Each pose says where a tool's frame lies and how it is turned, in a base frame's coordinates. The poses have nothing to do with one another.
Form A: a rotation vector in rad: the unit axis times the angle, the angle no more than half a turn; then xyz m.
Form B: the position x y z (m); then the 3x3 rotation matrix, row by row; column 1 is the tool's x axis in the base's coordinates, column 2 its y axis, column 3 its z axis. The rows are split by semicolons. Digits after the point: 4 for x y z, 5 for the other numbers.
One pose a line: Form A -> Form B
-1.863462 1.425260 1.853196 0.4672 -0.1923 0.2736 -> 0.4672 -0.1923 0.2736; -0.21596 -0.68467 -0.69613; -0.49706 -0.53656 0.68193; -0.84041 0.49329 -0.22445
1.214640 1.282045 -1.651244 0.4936 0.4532 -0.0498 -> 0.4936 0.4532 -0.0498; -0.30778 0.91829 -0.24902; 0.01370 -0.25742 -0.96620; -0.95136 -0.30079 0.06665
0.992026 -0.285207 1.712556 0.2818 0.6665 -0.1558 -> 0.2818 0.6665 -0.1558; -0.06730 -0.87911 0.47184; 0.67874 -0.38696 -0.62416; 0.73129 0.27826 0.62273
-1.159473 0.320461 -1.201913 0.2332 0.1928 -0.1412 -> 0.2332 0.1928 -0.1412; 0.39571 0.55575 0.73113; -0.84598 -0.08922 0.52569; 0.35739 -0.82655 0.43485
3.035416 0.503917 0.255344 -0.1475 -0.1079 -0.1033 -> -0.1475 -0.1079 -0.1033; 0.93309 0.31621 0.17131; 0.32514 -0.94530 -0.02614; 0.15367 0.08009 -0.98487
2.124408 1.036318 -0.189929 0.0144 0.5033 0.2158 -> 0.0144 0.5033 0.2158; 0.66092 0.72829 0.18106; 0.61675 -0.38965 -0.68396; -0.42757 0.56370 -0.70670
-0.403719 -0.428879 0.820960 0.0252 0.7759 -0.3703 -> 0.0252 0.7759 -0.3703; 0.60632 -0.60878 -0.51163; 0.76769 0.61593 0.17688; 0.20745 -0.50002 0.84080
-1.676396 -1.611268 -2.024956 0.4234 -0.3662 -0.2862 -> 0.4234 -0.3662 -0.2862; -0.40759 0.60600 0.68310; 0.52952 -0.45260 0.71747; 0.74396 0.65415 -0.13641
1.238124 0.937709 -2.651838 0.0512 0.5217 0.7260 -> 0.0512 0.5217 0.7260; -0.67342 0.30455 -0.67362; 0.18659 -0.81168 -0.55350; -0.71533 -0.49843 0.48977
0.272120 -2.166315 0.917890 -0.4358 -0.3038 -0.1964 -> -0.4358 -0.3038 -0.1964; -0.69306 -0.45097 -0.56240; 0.09036 0.71966 -0.68842; 0.71519 -0.52794 -0.45802
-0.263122 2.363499 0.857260 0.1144 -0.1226 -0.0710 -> 0.1144 -0.1226 -0.0710; -0.79783 -0.37218 0.47429; 0.01842 0.77129 0.63622; -0.60260 0.51633 -0.60850
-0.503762 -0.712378 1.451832 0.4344 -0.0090 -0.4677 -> 0.4344 -0.0090 -0.4677; -0.02342 -0.71022 -0.70360; 0.99108 0.07586 -0.10956; 0.13119 -0.69989 0.70210
